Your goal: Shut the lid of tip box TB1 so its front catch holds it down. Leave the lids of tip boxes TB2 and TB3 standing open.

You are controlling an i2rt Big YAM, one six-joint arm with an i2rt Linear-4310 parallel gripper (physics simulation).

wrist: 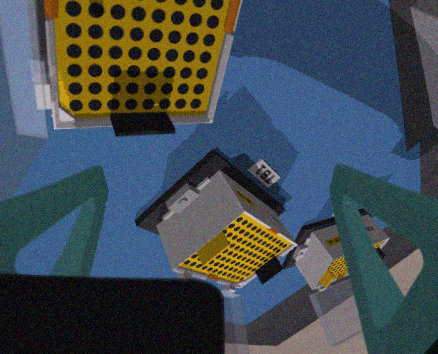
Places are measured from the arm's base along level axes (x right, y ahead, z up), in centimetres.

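Pixels of known places: gripper, fingertip midpoint: (218,177).
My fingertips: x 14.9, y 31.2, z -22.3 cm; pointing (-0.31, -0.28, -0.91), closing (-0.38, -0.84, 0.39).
Observation:
Ahead of a thing's pixels: the offset from my fingertips to its top centre. "spot": to the spot under its first point. Level surfaces: height alone.
The grey tip box TB1 @(dx -18.8, dy +1.9, dz -5.3 cm) (200,222), with a yellow perforated top, stands below the centre of the wrist view, beside its white TB1 label @(spot: dx -17.3, dy -3.4, dz -11.7 cm) (264,173). A black tab @(dx -24.5, dy +1.9, dz -4.5 cm) (269,270) juts from its lower right edge. Its clear lid @(spot: dx -26.0, dy +7.7, dz -3.7 cm) (236,312) stands open at the lower edge, largely hidden behind a black block. My gripper (218,177) is wide open and empty, with one green finger on each side of TB1 in the view. Two other tip boxes, one at the upper left (135,60) and one at the right (312,257), have open lids; which is TB2 or TB3 cannot be told.
The boxes stand on a blue surface @(dz -11.9 cm) (320,125) with a dark border (285,320). The upper left box's clear lid @(spot: dx +5.9, dy +4.5, dz -5.4 cm) (20,75) is at its left. The right box's clear lid @(spot: dx -46.8, dy -2.4, dz -1.9 cm) (335,312) extends below it, partly behind my right finger. Dark structures (412,75) show at the upper right.

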